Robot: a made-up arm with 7 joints.
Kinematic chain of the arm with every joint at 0, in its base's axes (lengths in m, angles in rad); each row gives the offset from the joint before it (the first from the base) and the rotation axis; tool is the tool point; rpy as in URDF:
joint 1: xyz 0 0 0.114 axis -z
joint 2: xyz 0 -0.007 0.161 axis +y
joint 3: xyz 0 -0.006 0.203 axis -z
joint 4: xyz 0 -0.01 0.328 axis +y
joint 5: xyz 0 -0.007 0.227 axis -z
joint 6: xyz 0 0 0.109 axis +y
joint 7: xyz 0 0 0.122 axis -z
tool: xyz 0 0 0 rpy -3.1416 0 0
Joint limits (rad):
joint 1: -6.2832..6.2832
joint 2: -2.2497..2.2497
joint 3: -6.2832..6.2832
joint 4: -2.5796..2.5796
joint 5: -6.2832..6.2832
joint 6: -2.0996..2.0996
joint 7: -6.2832..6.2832
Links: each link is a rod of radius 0.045 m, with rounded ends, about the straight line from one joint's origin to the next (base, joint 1, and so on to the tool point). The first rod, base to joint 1, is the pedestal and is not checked.
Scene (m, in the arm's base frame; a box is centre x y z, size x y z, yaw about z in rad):
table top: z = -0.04
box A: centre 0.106 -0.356 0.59 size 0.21 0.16 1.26 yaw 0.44
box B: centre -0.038 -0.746 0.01 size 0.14 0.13 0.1 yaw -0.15
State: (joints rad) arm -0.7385 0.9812 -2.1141 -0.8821 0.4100 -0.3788 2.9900
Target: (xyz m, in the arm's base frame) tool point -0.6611 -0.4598 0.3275
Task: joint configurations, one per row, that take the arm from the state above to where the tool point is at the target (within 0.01 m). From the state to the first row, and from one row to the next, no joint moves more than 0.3 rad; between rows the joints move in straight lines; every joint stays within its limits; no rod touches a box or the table.
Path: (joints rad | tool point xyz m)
1: -0.8189 0.8082 -2.1192 -0.6579 0.5028 -0.3171 3.2405 | 0.7014 0.3518 0.7615
2: -0.8994 0.6352 -2.1243 -0.4338 0.5957 -0.2555 3.4910 | 0.5531 0.3824 0.9588
3: -0.9798 0.4623 -2.1294 -0.2096 0.6885 -0.1938 3.7415 | 0.3616 0.3462 1.1184
4: -1.0602 0.2893 -2.1344 0.0146 0.7814 -0.1322 3.9920 | 0.1534 0.2452 1.2199
5: -1.1407 0.1163 -2.1395 0.2388 0.8742 -0.0705 4.2425 | -0.0441 0.0940 1.2508
6: -1.2211 -0.0567 -2.1446 0.4629 0.9670 -0.0089 4.4930 | -0.2084 -0.0840 1.2091
7: -1.0198 -0.2469 -1.9435 0.2192 0.9189 -0.0989 4.2230 | -0.2033 -0.1863 1.2178
8: -0.8184 -0.4370 -1.7425 -0.0245 0.8708 -0.1890 3.9530 | -0.2546 -0.3286 1.1703
9: -0.6170 -0.6272 -1.5414 -0.2682 0.8228 -0.2790 3.6831 | -0.3787 -0.4585 1.0470
10: -0.4157 -0.8174 -1.3403 -0.5120 0.7747 -0.3690 3.4131 | -0.5481 -0.5164 0.8449
11: -0.2143 -1.0076 -1.1393 -0.7557 0.7266 -0.4591 3.1431 | -0.6999 -0.4688 0.5838
12: -0.1818 -1.0836 -1.0648 -0.9321 0.6277 -0.4817 3.0666 | -0.6902 -0.4735 0.4534
13: -0.1492 -1.1597 -0.9904 -1.1086 0.5289 -0.5043 2.9900 | -0.6611 -0.4598 0.3275

